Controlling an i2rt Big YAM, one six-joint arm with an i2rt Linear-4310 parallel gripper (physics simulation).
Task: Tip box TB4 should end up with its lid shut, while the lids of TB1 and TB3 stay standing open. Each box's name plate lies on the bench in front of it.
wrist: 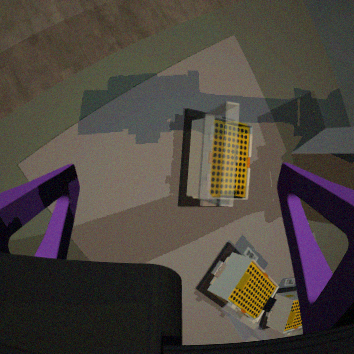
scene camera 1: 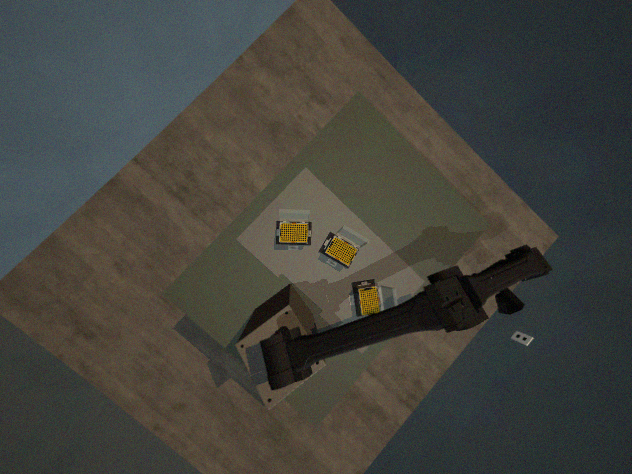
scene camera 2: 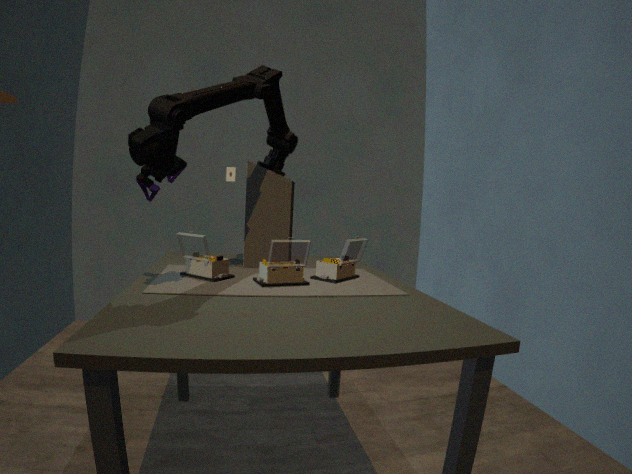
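Pixels of known places: gripper, fingertip midpoint: (wrist: 177,174) (scene camera 2: 159,191); arm's base at its link origin: (scene camera 1: 286,352) (scene camera 2: 270,170).
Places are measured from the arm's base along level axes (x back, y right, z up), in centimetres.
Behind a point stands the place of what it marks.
Note:
Three cream boxes with yellow perforated tops stand apart, all with clear lids standing open. One box (scene camera 1: 368,301) (scene camera 2: 208,267) {y 18.5, x -35.5, z -33.8 cm} (wrist: 230,160) {y 23.6, x -36.5, z -23.5 cm} is nearest the arm in scene camera 1, with its lid (scene camera 2: 193,244) {y 23.2, x -36.7, z -26.5 cm} raised. The middle box (scene camera 1: 342,250) {y -4.6, x -35.4, z -32.3 cm} (scene camera 2: 281,272) (wrist: 253,290) {y -4.4, x -34.8, z -32.2 cm} has its lid (scene camera 2: 289,252) {y -6.8, x -42.5, z -27.1 cm} up. The third box (scene camera 1: 293,232) (scene camera 2: 334,269) {y -22.7, x -31.4, z -33.8 cm} (wrist: 285,314) {y -20.0, x -29.0, z -32.7 cm} has its lid (scene camera 2: 354,250) {y -29.2, x -31.0, z -27.2 cm} up and is partly hidden in the wrist view. Name-plate lettering is too small to read, so I cannot tell which is TB4. My gripper (scene camera 2: 160,189) {y 30.7, x -50.5, z -10.4 cm} (wrist: 177,174) {y 30.7, x -50.5, z -10.4 cm} is open and empty, high above the bench.
The boxes stand on a pale mat (scene camera 1: 306,188) {y -35.6, x -42.7, z -38.0 cm} (scene camera 2: 367,288) {y -31.9, x -40.9, z -37.9 cm} (wrist: 125,175) {y 25.0, x -43.3, z -38.0 cm} on the green bench (scene camera 1: 357,127) {y -41.2, x -79.6, z -38.2 cm} (scene camera 2: 306,326) {y -8.8, x -77.8, z -38.2 cm}. The arm's pedestal (scene camera 2: 270,219) {y -1.0, x -7.7, z -19.2 cm} stands behind the boxes in scene camera 2. The arm partly covers the nearest box in scene camera 1.

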